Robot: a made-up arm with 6 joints. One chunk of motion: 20 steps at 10 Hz.
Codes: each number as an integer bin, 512 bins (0 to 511) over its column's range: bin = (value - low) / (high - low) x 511, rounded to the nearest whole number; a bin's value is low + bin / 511 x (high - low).
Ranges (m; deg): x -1.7..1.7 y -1.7..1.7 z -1.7..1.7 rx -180..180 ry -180..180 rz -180..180
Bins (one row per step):
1: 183 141 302 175 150 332
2: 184 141 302 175 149 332
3: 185 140 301 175 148 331
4: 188 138 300 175 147 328
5: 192 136 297 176 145 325
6: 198 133 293 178 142 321
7: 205 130 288 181 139 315
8: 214 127 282 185 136 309
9: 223 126 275 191 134 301
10: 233 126 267 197 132 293
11: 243 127 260 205 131 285
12: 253 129 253 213 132 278
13: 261 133 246 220 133 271
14: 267 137 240 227 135 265
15: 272 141 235 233 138 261
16: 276 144 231 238 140 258
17: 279 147 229 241 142 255
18: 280 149 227 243 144 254
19: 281 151 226 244 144 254
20: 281 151 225 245 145 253
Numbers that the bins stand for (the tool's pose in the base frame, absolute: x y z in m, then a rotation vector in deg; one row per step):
1: -0.4824 -0.7618 0.3094 -56.71 -74.32 53.89
2: -0.4757 -0.7618 0.3094 -56.71 -75.03 53.89
3: -0.4691 -0.7685 0.3027 -56.71 -75.73 53.19
4: -0.4491 -0.7818 0.2961 -56.71 -76.44 51.08
5: -0.4225 -0.7951 0.2761 -56.01 -77.85 48.96
6: -0.3826 -0.8151 0.2495 -54.60 -79.96 46.14
7: -0.3360 -0.8350 0.2162 -52.49 -82.07 41.92
8: -0.2761 -0.8550 0.1763 -49.67 -84.19 37.69
9: -0.2162 -0.8616 0.1297 -45.44 -85.60 32.05
10: -0.1497 -0.8616 0.0765 -41.21 -87.01 26.42
11: -0.0832 -0.8550 0.0299 -35.58 -87.71 20.78
12: -0.0166 -0.8417 -0.0166 -29.94 -87.01 15.85
13: 0.0366 -0.8151 -0.0632 -25.01 -86.30 10.92
14: 0.0765 -0.7885 -0.1031 -20.08 -84.89 6.69
15: 0.1098 -0.7618 -0.1364 -15.85 -82.78 3.87
16: 0.1364 -0.7419 -0.1630 -12.33 -81.37 1.76
17: 0.1564 -0.7219 -0.1763 -10.22 -79.96 -0.35
18: 0.1630 -0.7086 -0.1896 -8.81 -78.55 -1.06
19: 0.1697 -0.6953 -0.1963 -8.10 -78.55 -1.06
20: 0.1697 -0.6953 -0.2029 -7.40 -77.85 -1.76

